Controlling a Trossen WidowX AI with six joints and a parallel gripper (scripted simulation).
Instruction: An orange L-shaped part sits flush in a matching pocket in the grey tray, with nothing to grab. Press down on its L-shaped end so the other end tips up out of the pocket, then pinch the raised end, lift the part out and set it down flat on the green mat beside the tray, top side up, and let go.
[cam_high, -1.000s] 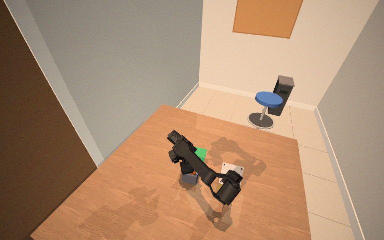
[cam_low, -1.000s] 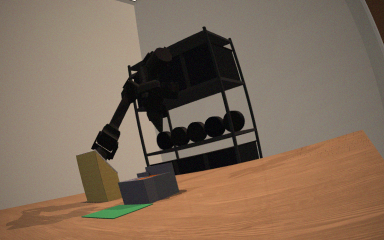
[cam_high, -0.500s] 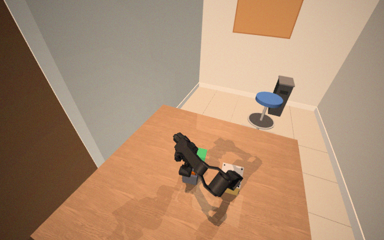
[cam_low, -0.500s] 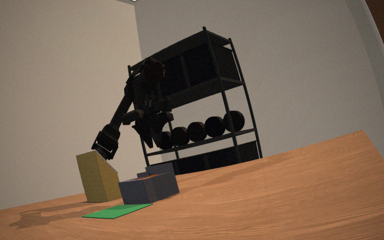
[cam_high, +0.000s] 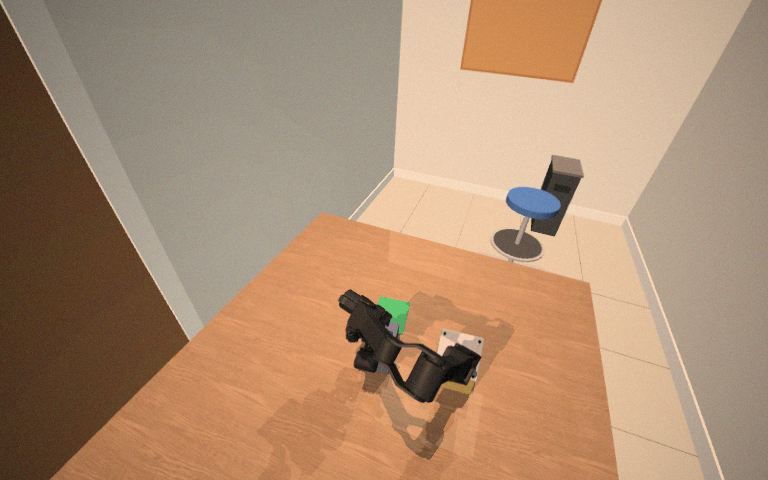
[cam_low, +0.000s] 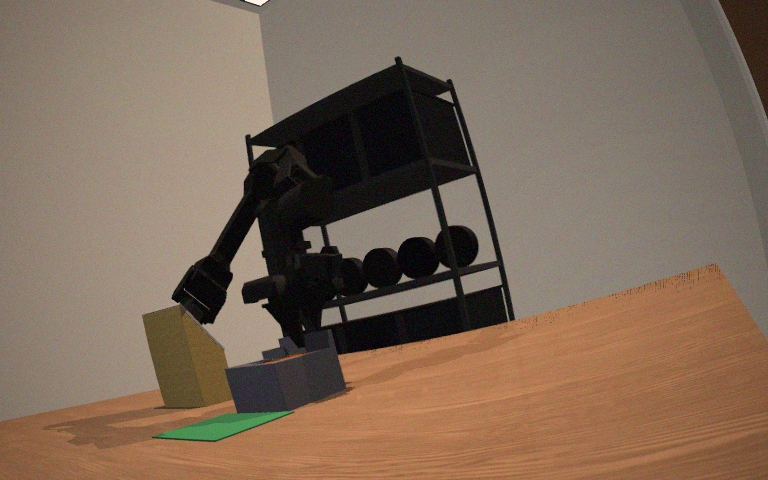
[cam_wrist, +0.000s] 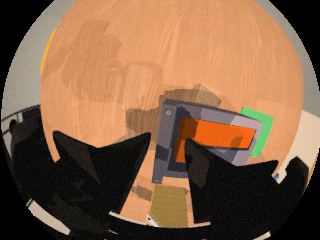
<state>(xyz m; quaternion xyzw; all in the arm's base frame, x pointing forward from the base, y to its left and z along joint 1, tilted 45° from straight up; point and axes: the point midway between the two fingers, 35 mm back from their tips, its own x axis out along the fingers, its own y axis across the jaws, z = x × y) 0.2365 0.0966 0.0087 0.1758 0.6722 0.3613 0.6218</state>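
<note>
The orange L-shaped part lies 6 cm to the right of my gripper tip and 2 cm below it. From my gripper tip the other things lie so: green mat (4 cm ahead, 22 cm to the right, 9 cm below).
</note>
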